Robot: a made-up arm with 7 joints. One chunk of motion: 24 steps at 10 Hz.
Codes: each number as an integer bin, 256 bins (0 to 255) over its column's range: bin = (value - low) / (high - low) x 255, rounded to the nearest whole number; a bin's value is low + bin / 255 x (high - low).
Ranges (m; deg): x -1.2..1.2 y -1.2..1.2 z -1.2..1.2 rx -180..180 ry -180..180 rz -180..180
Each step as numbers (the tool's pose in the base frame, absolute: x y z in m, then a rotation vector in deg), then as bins.
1 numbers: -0.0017 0.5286 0.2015 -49.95 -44.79 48.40
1 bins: 127 184 149 92 96 162
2 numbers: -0.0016 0.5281 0.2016 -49.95 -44.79 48.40
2 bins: 127 184 149 92 96 162
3 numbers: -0.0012 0.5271 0.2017 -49.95 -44.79 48.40
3 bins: 127 184 149 92 96 162
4 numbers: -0.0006 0.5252 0.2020 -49.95 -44.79 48.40
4 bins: 127 183 149 92 96 162
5 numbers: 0.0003 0.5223 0.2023 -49.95 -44.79 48.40
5 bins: 128 183 149 92 96 162
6 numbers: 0.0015 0.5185 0.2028 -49.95 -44.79 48.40
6 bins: 128 183 149 92 96 162
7 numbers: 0.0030 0.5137 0.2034 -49.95 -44.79 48.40
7 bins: 128 182 149 92 96 162
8 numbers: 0.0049 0.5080 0.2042 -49.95 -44.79 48.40
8 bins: 128 181 149 92 96 162
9 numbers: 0.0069 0.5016 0.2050 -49.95 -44.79 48.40
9 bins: 128 181 149 92 96 162
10 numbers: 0.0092 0.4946 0.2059 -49.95 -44.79 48.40
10 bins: 128 180 149 92 96 162
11 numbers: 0.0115 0.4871 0.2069 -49.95 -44.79 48.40
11 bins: 129 179 149 92 96 162
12 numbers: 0.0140 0.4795 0.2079 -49.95 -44.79 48.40
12 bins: 129 178 150 92 96 162
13 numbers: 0.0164 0.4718 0.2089 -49.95 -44.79 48.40
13 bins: 129 178 150 92 96 162
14 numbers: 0.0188 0.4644 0.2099 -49.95 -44.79 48.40
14 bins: 129 177 150 92 96 162
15 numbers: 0.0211 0.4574 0.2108 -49.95 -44.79 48.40
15 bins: 130 176 150 92 96 162
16 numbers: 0.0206 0.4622 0.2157 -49.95 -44.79 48.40
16 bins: 130 177 150 92 96 162
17 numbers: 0.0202 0.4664 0.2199 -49.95 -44.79 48.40
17 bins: 130 177 151 92 96 162
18 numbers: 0.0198 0.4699 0.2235 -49.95 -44.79 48.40
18 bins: 130 177 151 92 96 162
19 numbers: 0.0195 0.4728 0.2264 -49.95 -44.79 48.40
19 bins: 130 178 152 92 96 162
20 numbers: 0.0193 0.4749 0.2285 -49.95 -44.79 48.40
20 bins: 130 178 152 92 96 162
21 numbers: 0.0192 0.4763 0.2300 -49.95 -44.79 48.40
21 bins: 130 178 152 92 96 162
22 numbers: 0.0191 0.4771 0.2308 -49.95 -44.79 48.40
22 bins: 130 178 152 92 96 162
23 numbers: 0.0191 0.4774 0.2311 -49.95 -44.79 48.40
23 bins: 130 178 152 92 96 162
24 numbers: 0.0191 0.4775 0.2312 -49.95 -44.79 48.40
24 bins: 130 178 152 92 96 162
